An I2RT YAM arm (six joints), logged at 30 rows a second.
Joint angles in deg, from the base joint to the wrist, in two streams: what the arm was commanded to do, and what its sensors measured. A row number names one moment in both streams.
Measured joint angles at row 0:
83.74, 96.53, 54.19, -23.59, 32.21, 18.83
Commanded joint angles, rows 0 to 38:
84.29, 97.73, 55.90, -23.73, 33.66, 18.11
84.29, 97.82, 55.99, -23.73, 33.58, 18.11
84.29, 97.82, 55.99, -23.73, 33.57, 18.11
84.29, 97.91, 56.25, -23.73, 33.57, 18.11
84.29, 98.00, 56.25, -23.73, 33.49, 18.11
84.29, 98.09, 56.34, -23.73, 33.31, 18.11
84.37, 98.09, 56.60, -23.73, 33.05, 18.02
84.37, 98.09, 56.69, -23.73, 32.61, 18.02
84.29, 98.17, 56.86, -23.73, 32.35, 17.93
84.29, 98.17, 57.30, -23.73, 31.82, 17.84
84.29, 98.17, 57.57, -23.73, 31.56, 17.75
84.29, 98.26, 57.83, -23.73, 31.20, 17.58
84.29, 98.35, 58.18, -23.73, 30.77, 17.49
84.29, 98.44, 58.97, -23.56, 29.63, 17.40
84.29, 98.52, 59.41, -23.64, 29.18, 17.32
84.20, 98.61, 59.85, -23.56, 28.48, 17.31
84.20, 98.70, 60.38, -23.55, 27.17, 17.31
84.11, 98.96, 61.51, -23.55, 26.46, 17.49
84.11, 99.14, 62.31, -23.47, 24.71, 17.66
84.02, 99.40, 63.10, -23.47, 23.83, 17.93
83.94, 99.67, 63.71, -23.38, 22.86, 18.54
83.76, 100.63, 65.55, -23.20, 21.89, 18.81
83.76, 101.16, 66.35, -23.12, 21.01, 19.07
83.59, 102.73, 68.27, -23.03, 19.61, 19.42
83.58, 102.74, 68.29, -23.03, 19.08, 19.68
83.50, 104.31, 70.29, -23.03, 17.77, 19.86
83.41, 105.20, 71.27, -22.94, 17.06, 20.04
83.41, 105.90, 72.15, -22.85, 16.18, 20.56
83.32, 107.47, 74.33, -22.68, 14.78, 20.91
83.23, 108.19, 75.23, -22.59, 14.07, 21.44
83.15, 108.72, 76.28, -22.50, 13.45, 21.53
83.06, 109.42, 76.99, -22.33, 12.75, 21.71
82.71, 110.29, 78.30, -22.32, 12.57, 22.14
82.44, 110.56, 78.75, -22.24, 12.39, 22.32
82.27, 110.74, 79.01, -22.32, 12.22, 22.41
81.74, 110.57, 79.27, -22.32, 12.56, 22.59
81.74, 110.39, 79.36, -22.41, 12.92, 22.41
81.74, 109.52, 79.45, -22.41, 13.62, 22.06
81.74, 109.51, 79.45, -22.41, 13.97, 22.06
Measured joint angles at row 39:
82.41, 111.13, 77.01, -23.62, 13.85, 21.41
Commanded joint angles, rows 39 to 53:
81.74, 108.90, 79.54, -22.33, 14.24, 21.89
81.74, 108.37, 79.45, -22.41, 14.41, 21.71
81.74, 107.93, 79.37, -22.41, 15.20, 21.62
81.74, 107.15, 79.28, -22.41, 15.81, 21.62
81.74, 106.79, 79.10, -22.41, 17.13, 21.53
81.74, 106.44, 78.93, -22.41, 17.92, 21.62
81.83, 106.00, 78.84, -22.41, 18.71, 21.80
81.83, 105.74, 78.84, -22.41, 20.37, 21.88
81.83, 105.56, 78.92, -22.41, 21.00, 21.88
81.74, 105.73, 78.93, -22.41, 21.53, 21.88
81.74, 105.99, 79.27, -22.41, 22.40, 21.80
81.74, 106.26, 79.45, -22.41, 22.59, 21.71
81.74, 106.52, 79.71, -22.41, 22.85, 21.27
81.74, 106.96, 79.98, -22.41, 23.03, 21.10
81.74, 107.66, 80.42, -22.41, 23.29, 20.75
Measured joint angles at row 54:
81.71, 108.03, 77.47, -23.57, 19.92, 21.39
